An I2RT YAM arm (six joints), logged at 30 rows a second.
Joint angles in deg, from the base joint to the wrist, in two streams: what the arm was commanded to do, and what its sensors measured. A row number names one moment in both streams.
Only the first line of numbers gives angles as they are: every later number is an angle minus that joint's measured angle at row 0.
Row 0, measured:
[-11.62, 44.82, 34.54, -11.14, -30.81, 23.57]
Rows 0 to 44, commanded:
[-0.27, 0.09, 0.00, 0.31, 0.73, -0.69]
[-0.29, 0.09, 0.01, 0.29, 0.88, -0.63]
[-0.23, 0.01, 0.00, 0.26, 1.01, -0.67]
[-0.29, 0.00, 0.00, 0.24, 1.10, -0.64]
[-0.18, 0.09, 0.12, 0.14, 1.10, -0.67]
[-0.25, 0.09, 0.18, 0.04, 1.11, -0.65]
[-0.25, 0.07, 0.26, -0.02, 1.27, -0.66]
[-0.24, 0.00, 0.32, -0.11, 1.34, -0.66]
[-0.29, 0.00, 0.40, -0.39, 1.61, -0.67]
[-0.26, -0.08, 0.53, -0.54, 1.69, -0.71]
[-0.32, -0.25, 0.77, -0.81, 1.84, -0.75]
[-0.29, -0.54, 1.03, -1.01, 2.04, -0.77]
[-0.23, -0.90, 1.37, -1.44, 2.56, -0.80]
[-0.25, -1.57, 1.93, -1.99, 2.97, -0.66]
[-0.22, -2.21, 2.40, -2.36, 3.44, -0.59]
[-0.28, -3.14, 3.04, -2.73, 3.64, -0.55]
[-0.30, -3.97, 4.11, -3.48, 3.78, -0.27]
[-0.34, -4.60, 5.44, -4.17, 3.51, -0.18]
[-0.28, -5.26, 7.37, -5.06, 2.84, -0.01]
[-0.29, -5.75, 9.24, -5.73, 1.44, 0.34]
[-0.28, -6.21, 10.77, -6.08, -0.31, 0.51]
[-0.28, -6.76, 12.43, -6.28, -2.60, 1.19]
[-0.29, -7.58, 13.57, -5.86, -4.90, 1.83]
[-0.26, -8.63, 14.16, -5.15, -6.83, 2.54]
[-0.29, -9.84, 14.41, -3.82, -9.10, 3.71]
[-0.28, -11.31, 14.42, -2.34, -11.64, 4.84]
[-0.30, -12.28, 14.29, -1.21, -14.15, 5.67]
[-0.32, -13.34, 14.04, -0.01, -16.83, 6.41]
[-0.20, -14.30, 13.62, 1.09, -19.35, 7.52]
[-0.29, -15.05, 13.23, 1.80, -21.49, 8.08]
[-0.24, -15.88, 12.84, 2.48, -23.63, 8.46]
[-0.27, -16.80, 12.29, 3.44, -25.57, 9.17]
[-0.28, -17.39, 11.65, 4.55, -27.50, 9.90]
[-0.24, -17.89, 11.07, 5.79, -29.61, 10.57]
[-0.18, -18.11, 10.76, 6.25, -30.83, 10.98]
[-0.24, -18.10, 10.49, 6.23, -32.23, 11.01]
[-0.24, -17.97, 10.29, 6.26, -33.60, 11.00]
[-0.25, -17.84, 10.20, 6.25, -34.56, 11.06]
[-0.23, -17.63, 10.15, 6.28, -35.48, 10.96]
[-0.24, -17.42, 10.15, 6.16, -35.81, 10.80]
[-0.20, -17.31, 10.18, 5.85, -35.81, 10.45]
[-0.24, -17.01, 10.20, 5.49, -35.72, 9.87]
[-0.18, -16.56, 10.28, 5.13, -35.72, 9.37]
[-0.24, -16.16, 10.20, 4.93, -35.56, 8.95]
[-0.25, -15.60, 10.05, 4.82, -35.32, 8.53]
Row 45, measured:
[-0.04, -16.77, 10.50, 4.53, -33.46, 9.58]
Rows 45 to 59, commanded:
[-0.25, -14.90, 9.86, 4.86, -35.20, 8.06]
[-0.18, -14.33, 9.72, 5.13, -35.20, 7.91]
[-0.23, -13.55, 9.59, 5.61, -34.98, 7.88]
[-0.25, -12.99, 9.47, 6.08, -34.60, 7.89]
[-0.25, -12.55, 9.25, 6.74, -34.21, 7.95]
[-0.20, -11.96, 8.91, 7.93, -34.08, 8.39]
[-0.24, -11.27, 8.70, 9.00, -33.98, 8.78]
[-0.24, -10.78, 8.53, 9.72, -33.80, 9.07]
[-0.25, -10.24, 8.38, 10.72, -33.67, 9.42]
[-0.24, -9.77, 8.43, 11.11, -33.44, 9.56]
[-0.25, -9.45, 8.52, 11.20, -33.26, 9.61]
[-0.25, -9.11, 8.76, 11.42, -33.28, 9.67]
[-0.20, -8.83, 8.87, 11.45, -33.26, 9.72]
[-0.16, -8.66, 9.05, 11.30, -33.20, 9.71]
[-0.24, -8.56, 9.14, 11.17, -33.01, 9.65]
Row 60, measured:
[-0.04, -8.55, 8.90, 9.14, -33.53, 9.34]
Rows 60 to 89, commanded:
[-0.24, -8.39, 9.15, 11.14, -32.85, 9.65]
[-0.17, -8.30, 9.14, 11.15, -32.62, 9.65]
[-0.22, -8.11, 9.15, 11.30, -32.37, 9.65]
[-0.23, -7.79, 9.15, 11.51, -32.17, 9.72]
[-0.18, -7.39, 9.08, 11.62, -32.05, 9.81]
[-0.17, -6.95, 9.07, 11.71, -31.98, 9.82]
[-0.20, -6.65, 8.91, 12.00, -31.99, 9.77]
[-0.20, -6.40, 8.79, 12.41, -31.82, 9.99]
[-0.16, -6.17, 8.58, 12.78, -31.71, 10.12]
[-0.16, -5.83, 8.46, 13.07, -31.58, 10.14]
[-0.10, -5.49, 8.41, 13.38, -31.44, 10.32]
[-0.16, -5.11, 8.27, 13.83, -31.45, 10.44]
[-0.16, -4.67, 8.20, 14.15, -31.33, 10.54]
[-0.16, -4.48, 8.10, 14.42, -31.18, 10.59]
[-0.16, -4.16, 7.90, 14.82, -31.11, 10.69]
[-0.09, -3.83, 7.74, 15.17, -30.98, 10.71]
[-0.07, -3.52, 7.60, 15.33, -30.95, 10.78]
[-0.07, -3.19, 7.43, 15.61, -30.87, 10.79]
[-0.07, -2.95, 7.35, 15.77, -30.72, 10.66]
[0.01, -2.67, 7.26, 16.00, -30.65, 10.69]
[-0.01, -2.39, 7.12, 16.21, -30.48, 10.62]
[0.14, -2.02, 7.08, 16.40, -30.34, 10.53]
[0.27, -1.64, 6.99, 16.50, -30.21, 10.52]
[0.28, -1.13, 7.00, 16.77, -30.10, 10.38]
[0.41, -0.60, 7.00, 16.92, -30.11, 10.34]
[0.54, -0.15, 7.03, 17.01, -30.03, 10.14]
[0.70, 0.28, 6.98, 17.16, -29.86, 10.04]
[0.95, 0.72, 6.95, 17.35, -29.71, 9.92]
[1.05, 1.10, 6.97, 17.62, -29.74, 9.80]
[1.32, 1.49, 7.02, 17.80, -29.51, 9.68]
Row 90, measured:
[0.66, 0.96, 7.70, 15.89, -30.42, 10.38]
